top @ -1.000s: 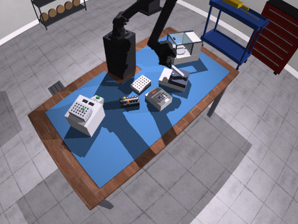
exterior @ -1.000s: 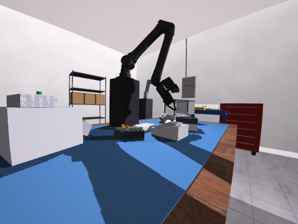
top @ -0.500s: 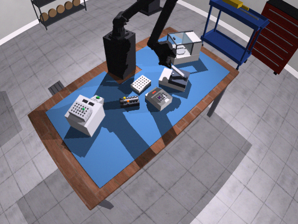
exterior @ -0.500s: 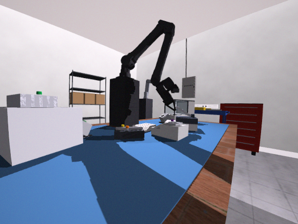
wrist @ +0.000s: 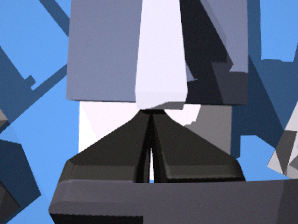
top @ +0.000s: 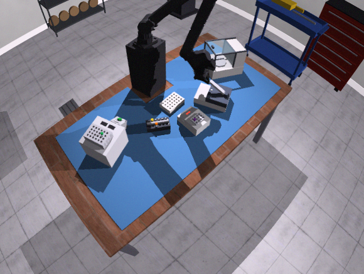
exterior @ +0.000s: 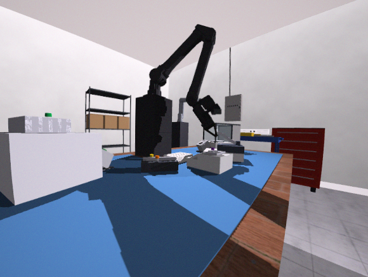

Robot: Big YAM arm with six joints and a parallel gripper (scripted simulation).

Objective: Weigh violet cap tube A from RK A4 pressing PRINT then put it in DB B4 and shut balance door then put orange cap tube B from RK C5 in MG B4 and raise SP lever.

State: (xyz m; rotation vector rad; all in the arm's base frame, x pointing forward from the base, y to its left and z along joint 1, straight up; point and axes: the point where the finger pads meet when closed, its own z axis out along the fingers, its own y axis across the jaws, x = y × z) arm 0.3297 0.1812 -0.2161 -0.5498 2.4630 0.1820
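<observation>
Right now the SP lever is 5 cm ahead of my hand, 2 cm to the left of it and 1 cm below it. Round my hand: tube rack RK: 19 cm to the right, 11 cm below, 10 cm behind; then print key: 18 cm behind, 13 cm to the left, 6 cm below; then dry block: 20 cm to the right, 10 cm below, 8 cm ahead.
</observation>
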